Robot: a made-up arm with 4 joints.
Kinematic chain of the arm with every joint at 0, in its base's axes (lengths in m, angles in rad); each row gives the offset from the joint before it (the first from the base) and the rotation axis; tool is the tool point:
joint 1: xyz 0 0 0.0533 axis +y
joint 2: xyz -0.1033 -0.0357 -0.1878 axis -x
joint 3: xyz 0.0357 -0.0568 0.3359 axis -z
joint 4: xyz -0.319 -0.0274 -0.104 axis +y
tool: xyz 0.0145 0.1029 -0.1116
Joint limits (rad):
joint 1: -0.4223..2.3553
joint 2: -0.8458..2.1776
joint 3: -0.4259..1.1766
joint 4: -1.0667..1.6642
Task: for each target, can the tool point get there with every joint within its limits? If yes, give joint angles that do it. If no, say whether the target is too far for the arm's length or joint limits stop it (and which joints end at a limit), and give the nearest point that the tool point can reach.
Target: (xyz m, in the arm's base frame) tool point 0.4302 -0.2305 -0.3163
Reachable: no: joint limits stop it (at a limit: joint 1, joint 2, joint 3) | nearest point 0.0860 -0.0784 -0.4139 | short by 0.389 m
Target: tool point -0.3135 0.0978 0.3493
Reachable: yes | joints 1.2711 1.2553 0.1454 0.1567
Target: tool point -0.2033 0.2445 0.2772
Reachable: yes | joints 1.3246 0.3060 0.7941 0.5109
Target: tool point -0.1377 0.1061 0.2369
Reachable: yes | joints 0.9216 -0.3866 0.7635 -0.0733
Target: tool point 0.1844 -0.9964 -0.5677
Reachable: no: too far | nearest point 0.0876 -0.1067 -0.5001 | short by 0.898 m
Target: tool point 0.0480 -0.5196 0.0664
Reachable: no: joint limits stop it (at a limit: joint 1, joint 3, joint 4) | nearest point 0.1332 -0.2238 0.3356 | short by 0.409 m
